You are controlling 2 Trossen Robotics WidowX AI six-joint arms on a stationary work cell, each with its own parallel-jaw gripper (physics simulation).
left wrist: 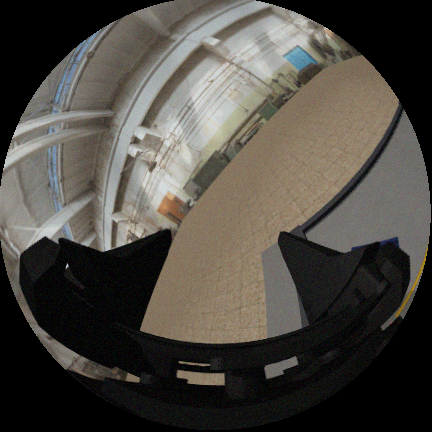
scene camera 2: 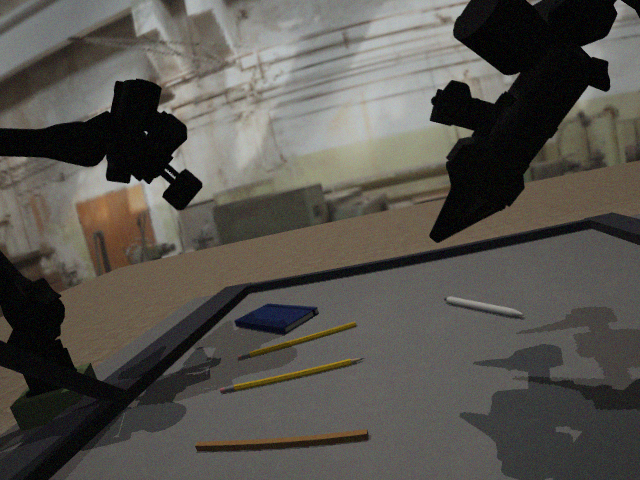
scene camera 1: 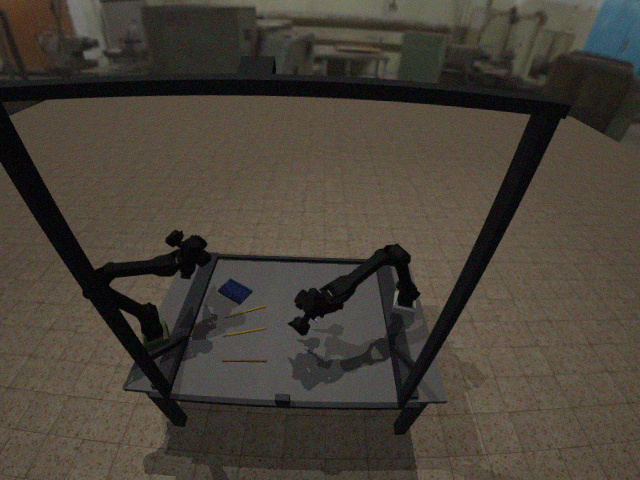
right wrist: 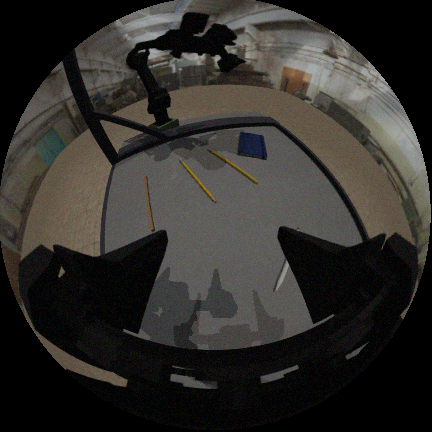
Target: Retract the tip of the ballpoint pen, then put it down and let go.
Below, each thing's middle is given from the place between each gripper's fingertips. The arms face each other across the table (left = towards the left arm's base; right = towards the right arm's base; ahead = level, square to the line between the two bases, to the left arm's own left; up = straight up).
The blue notebook (scene camera 2: 276, 318) is 280 mm ahead of my right hand, 250 mm to the left of it and 150 mm below it.
Now: the blue notebook 40 mm behind my left hand, 140 mm to the right of it and 320 mm below it.
